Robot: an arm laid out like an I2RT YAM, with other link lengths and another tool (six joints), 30 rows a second.
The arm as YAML. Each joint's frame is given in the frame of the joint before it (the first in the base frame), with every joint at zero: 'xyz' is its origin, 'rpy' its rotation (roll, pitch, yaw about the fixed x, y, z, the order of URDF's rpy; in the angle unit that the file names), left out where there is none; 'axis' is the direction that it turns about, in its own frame. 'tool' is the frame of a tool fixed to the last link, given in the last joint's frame.
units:
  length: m
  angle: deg
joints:
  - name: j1
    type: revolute
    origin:
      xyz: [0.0, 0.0, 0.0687]
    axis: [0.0, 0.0, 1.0]
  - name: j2
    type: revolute
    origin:
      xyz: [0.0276, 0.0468, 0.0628]
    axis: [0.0, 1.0, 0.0]
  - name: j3
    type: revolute
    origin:
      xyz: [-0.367, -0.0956, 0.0]
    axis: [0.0, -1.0, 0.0]
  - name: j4
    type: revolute
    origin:
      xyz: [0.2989, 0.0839, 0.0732]
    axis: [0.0, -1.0, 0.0]
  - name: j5
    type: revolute
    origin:
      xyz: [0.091, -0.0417, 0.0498]
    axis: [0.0, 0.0, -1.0]
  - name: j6
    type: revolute
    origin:
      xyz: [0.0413, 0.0, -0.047]
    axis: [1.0, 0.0, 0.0]
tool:
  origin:
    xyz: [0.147, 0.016, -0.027]
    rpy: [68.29, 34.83, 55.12]
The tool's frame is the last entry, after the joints.
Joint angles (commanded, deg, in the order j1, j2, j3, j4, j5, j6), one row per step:
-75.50 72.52 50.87 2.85 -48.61 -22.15
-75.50 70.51 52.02 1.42 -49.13 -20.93
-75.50 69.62 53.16 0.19 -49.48 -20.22
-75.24 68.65 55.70 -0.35 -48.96 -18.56
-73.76 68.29 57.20 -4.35 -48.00 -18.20
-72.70 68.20 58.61 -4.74 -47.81 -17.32
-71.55 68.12 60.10 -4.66 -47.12 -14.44
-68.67 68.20 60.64 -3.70 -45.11 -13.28
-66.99 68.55 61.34 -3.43 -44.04 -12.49
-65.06 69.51 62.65 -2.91 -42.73 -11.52
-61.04 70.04 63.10 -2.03 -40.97 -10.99
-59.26 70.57 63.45 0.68 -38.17 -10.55
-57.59 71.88 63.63 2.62 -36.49 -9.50
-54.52 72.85 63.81 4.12 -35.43 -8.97
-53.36 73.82 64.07 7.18 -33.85 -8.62
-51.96 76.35 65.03 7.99 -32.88 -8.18
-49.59 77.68 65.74 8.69 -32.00 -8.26
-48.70 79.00 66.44 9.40 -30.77 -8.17
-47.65 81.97 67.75 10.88 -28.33 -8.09
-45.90 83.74 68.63 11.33 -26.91 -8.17
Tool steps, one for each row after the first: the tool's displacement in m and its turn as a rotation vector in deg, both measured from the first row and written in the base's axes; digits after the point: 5 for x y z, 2 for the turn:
-0.00084 0.00935 0.01925 -0.55 -1.10 0.25
-0.00104 0.01400 0.03128 -0.67 -1.69 0.45
-0.00009 0.01558 0.05804 -2.11 -3.00 -0.06
0.00620 0.02434 0.05928 0.22 -2.36 0.38
0.01261 0.02819 0.07101 -0.05 -2.99 1.12
0.01946 0.03153 0.08523 0.92 -4.50 1.11
0.03464 0.03739 0.09219 0.52 -5.03 1.88
0.04416 0.04016 0.09684 0.60 -5.38 2.40
0.05653 0.04030 0.10381 0.62 -5.88 2.92
0.07912 0.05280 0.10704 0.38 -6.16 5.16
0.08912 0.04916 0.11636 -1.70 -7.15 4.23
0.10179 0.04615 0.11614 -1.53 -7.81 4.12
0.12162 0.05603 0.11660 -1.56 -8.32 6.09
0.13127 0.05211 0.12417 -3.29 -9.65 5.76
0.14771 0.04602 0.11673 -2.26 -9.35 6.10
0.16542 0.05289 0.11554 -2.30 -9.36 7.60
0.17486 0.04896 0.11420 -2.36 -9.38 7.26
0.19119 0.03500 0.10742 -2.34 -9.16 5.87
0.20746 0.03588 0.10196 -2.11 -8.79 6.20

